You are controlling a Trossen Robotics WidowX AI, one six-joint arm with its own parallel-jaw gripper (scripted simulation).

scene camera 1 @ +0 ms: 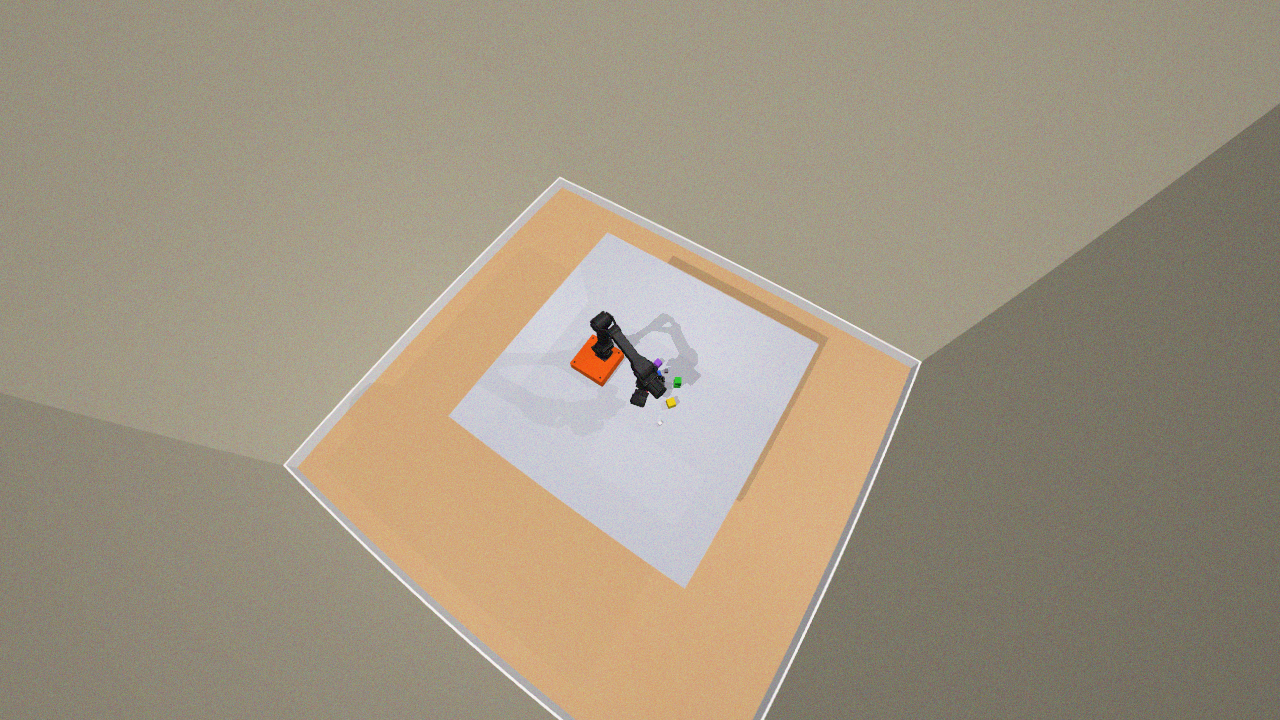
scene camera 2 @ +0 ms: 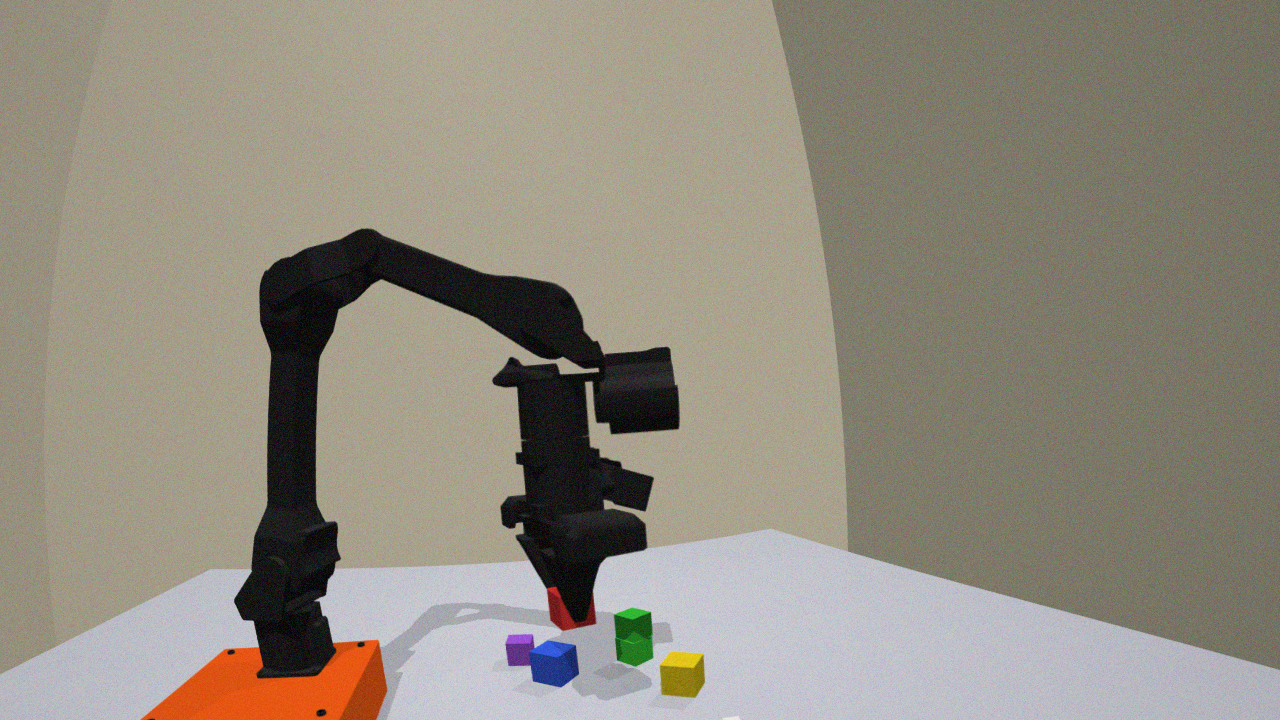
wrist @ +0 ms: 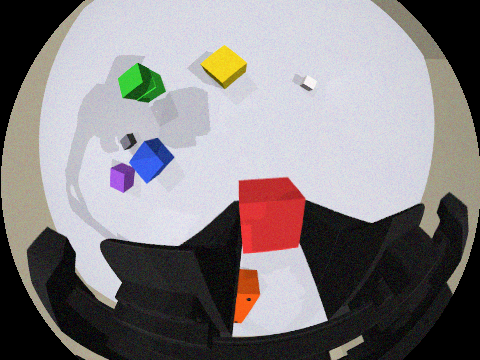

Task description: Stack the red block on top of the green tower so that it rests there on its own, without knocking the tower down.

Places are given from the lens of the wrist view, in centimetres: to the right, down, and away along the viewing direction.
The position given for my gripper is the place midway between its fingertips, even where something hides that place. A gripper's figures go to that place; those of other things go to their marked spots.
my gripper (wrist: 265,205): 2, 1, 10
blue block (wrist: 152,157): -10, -3, 17
yellow block (wrist: 224,66): -2, -12, 14
